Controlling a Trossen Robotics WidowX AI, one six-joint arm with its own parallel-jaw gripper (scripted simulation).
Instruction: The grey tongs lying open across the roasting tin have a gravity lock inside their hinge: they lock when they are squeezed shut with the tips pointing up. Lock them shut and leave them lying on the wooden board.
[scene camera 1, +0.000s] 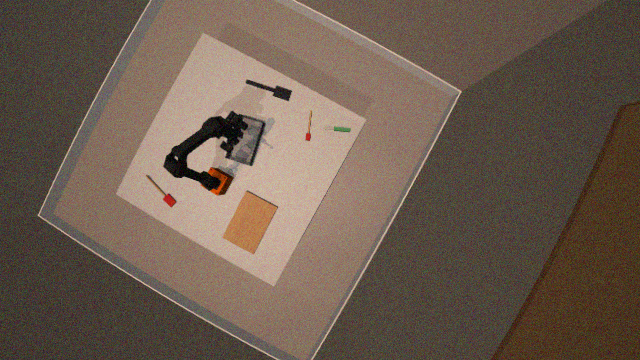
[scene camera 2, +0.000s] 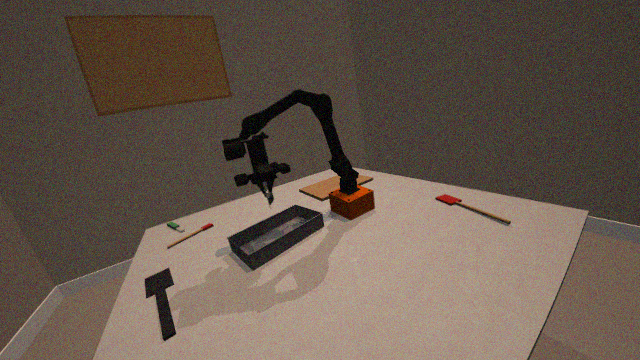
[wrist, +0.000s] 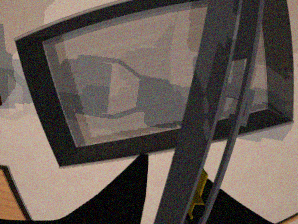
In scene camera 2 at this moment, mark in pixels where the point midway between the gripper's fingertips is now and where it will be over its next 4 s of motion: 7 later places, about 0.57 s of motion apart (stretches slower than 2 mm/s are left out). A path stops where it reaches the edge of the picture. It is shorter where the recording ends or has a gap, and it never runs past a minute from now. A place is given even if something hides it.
The gripper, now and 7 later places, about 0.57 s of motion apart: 268, 196; 267, 189; 272, 181; 280, 175; 292, 169; 308, 164; 324, 161; 332, 159
